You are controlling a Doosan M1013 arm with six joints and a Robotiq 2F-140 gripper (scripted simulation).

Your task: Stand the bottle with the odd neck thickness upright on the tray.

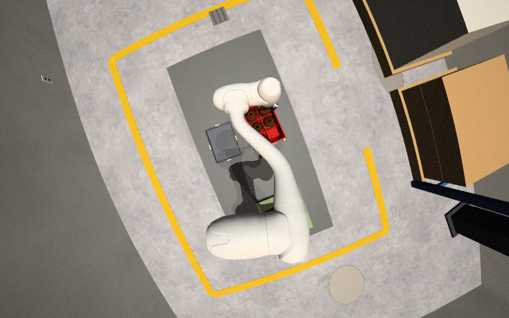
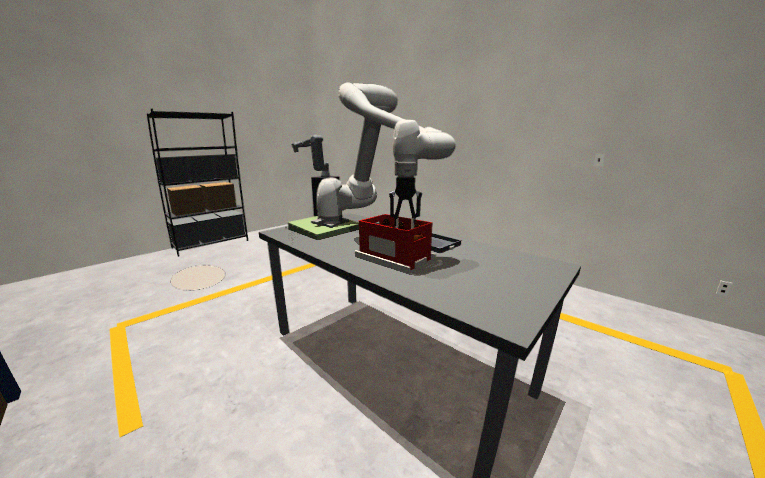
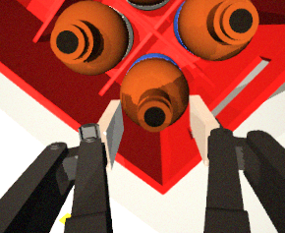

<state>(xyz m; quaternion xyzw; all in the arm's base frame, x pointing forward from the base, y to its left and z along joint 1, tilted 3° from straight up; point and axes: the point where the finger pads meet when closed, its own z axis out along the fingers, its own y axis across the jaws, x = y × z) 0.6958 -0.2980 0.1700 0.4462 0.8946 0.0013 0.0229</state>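
The red crate lies 80 mm behind my hand, 60 mm to the left of it and 90 mm below it. The rest, counted from my hand: dark grey tray: 30 mm behind, 360 mm to the left, 170 mm below.
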